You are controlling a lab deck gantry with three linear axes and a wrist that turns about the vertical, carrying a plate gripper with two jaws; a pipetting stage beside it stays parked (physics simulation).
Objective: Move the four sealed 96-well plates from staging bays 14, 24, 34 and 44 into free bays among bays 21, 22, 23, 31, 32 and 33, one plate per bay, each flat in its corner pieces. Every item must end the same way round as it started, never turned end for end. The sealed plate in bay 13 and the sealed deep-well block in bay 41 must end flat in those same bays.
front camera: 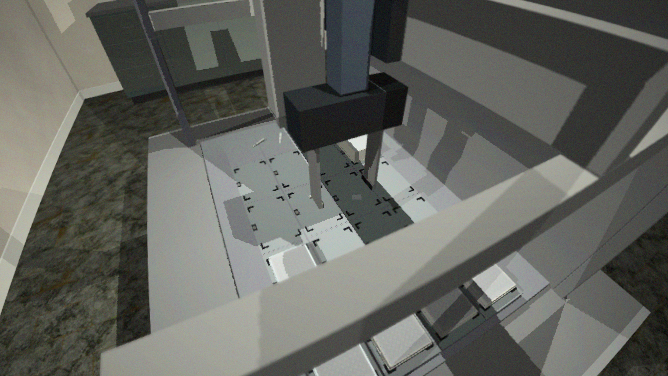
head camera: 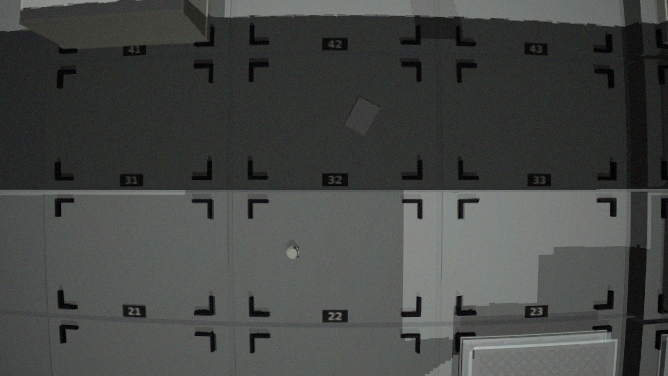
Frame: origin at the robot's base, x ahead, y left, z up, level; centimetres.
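Seen in the pictures: gripper, between the fingertips: [front camera: 343, 192]; robot's base, origin of its link: [front camera: 235, 170].
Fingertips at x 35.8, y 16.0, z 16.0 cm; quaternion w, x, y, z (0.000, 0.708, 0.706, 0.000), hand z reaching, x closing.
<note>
Offsets run from my fingertips to a thing's top centre. "spot": to the spot under its first point.
My gripper [front camera: 345, 196] hangs over the middle of the deck in the front view, jaws apart and open, with bare deck showing between them. In the head view, bays 21 {spot: dz -16.0, dx -29.1, dy -0.6 cm} [head camera: 135, 250], 22 [head camera: 340, 280], 23 [head camera: 500, 260], 31 [head camera: 132, 125], 32 [head camera: 300, 140] and 33 {spot: dz -16.0, dx +3.1, dy +9.5 cm} [head camera: 535, 125] hold no plate. The sealed plate in bay 13 {spot: dz -14.5, dx +1.0, dy -11.9 cm} [front camera: 292, 264] [head camera: 545, 360] and the deep-well block in bay 41 {spot: dz -11.8, dx -26.4, dy +19.3 cm} [front camera: 358, 143] [head camera: 107, 27] show partly. Plates in bays 14 {dz -13.1, dx +19.8, dy -11.7 cm} [front camera: 345, 364], 24 [front camera: 402, 342] and 44 {dz -13.1, dx +19.8, dy +20.4 cm} [front camera: 495, 284] show. Bay 34 {spot: dz -13.1, dx +23.4, dy +8.8 cm} [front camera: 447, 312] is shadowed; I cannot tell whether its plate is there.
A small pale card {dz -15.9, dx -10.9, dy +10.0 cm} [head camera: 362, 116] lies in bay 32. A small round white piece {dz -15.6, dx -16.3, dy -0.5 cm} [head camera: 293, 251] lies in bay 22. A thin pale sliver {spot: dz -15.6, dx -45.9, dy -5.9 cm} [front camera: 259, 142] lies on the far deck. A wide beam [front camera: 300, 305] crosses the front view and hides part of the deck.
</note>
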